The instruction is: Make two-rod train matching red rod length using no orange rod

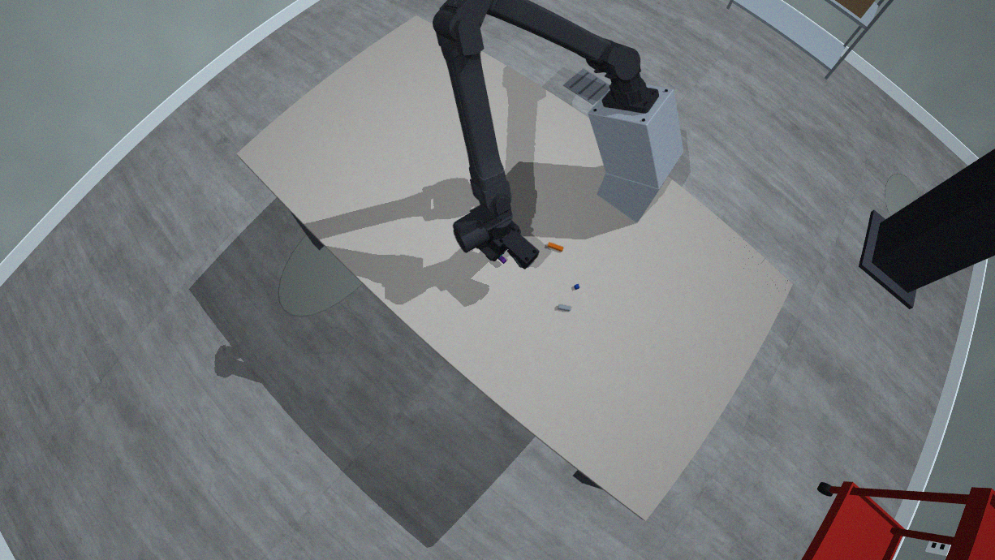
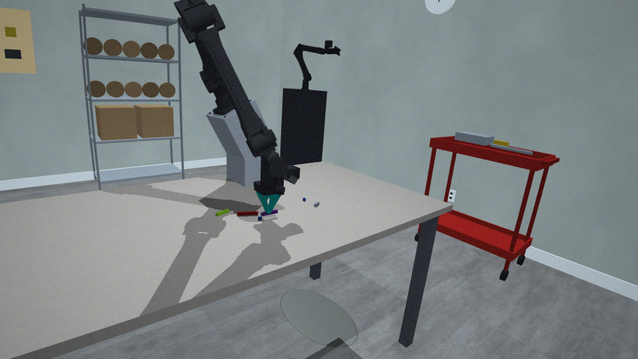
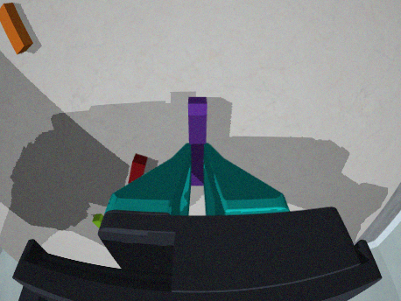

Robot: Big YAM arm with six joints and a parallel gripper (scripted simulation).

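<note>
Right now the purple rod is 10 mm below my hand. Also, from my hand: red rod: 60 mm behind, 40 mm to the right, 20 mm below; then lime rod: 120 mm behind, 100 mm to the right, 20 mm below; then orange rod: 110 mm to the left, 110 mm behind, 20 mm below.
</note>
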